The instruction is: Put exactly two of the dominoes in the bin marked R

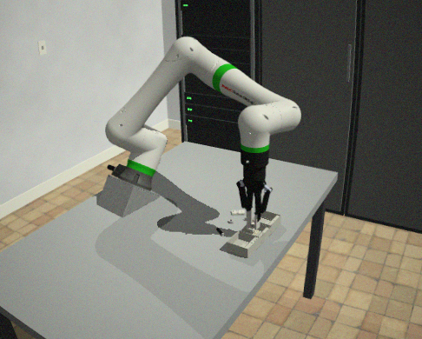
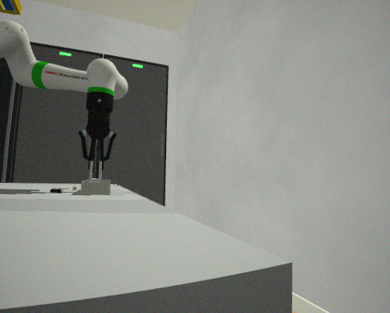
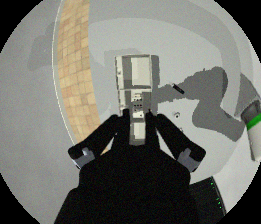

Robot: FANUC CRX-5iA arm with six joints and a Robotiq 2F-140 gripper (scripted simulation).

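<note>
Now: hand 5 cm above the pale two-compartment bin block and 1 cm short of it. The rest, counted from my hand: small dark object: 11 cm behind, 7 cm below, 5 cm to the right; cream domino: 6 cm below.
</note>
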